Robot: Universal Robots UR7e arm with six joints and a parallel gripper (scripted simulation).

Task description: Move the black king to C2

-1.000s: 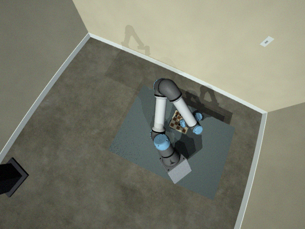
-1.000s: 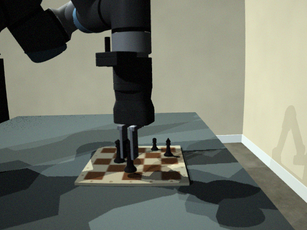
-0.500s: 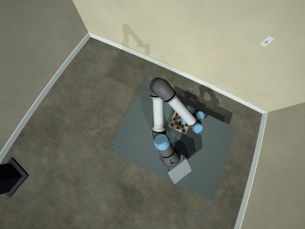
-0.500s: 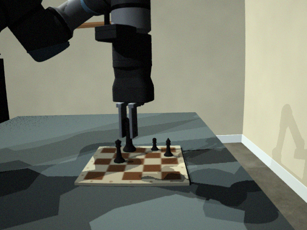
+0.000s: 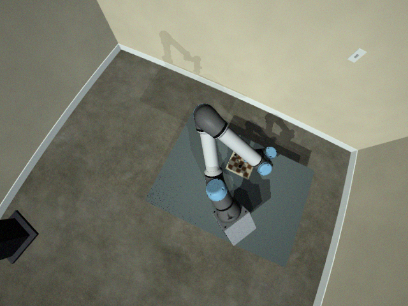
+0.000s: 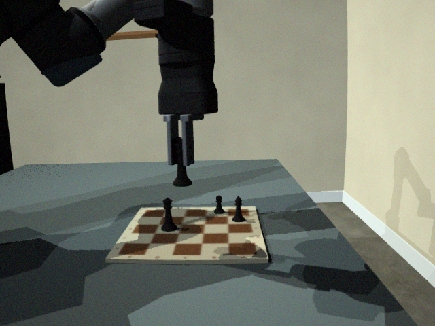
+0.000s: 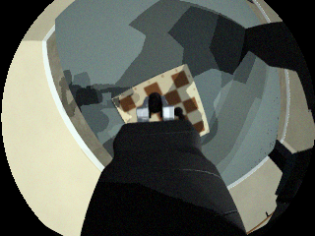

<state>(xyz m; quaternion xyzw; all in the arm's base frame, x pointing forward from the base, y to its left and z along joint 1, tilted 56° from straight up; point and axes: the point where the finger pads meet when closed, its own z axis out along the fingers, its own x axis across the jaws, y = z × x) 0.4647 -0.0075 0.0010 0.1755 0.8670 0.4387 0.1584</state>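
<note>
The black queen lies 50 mm behind my hand, 70 mm to the left of it and 110 mm below it. Round my hand: chessboard (10 mm behind, 70 mm to the left, 140 mm below); black king (10 mm below); black bishop (60 mm ahead, 120 mm to the left, 120 mm below).
</note>
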